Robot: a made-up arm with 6 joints.
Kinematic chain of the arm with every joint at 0, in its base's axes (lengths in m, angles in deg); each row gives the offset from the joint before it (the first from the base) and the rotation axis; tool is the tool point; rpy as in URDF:
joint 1: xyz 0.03 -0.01 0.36 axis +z
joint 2: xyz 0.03 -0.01 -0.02 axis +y
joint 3: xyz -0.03 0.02 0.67 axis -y
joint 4: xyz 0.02 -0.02 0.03 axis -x
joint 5: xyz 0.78 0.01 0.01 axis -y
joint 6: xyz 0 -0.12 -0.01 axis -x
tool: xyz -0.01 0.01 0 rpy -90 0 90
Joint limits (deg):
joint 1: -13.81..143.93
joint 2: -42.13..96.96
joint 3: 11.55..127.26
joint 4: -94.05..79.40
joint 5: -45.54..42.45
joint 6: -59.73..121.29
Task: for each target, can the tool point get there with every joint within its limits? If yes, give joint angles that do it. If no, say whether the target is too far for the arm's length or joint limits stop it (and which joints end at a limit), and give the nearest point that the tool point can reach.
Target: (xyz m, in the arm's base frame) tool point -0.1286 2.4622 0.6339
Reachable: no: too far | nearest point -0.0666 1.4953 0.5175 | short by 0.976 m
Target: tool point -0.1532 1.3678 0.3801
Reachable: yes | joints 101.58 67.95 51.89 -31.51 -26.77 37.80
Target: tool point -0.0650 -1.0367 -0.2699
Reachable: no: joint limits stop it (at a limit: joint 1, joint 2, joint 3, joint 5, joint 6) | nearest point 0.7140 -0.2896 -0.4911 | short by 1.102 m
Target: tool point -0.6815 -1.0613 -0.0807
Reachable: no: joint limits stop it (at a limit: joint 2, joint 3, joint 4, joint 5, joint 6) | nearest point -0.6622 -1.0327 0.8188 | short by 0.900 m
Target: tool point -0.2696 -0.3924 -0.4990
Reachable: no: joint limits stop it (at a limit: joint 1, joint 2, joint 3, joint 4, joint 6) | nearest point -0.5238 0.3823 -0.5124 | short by 0.815 m
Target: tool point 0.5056 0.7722 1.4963
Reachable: yes | joints 62.26 31.57 81.34 -60.16 27.40 -1.16
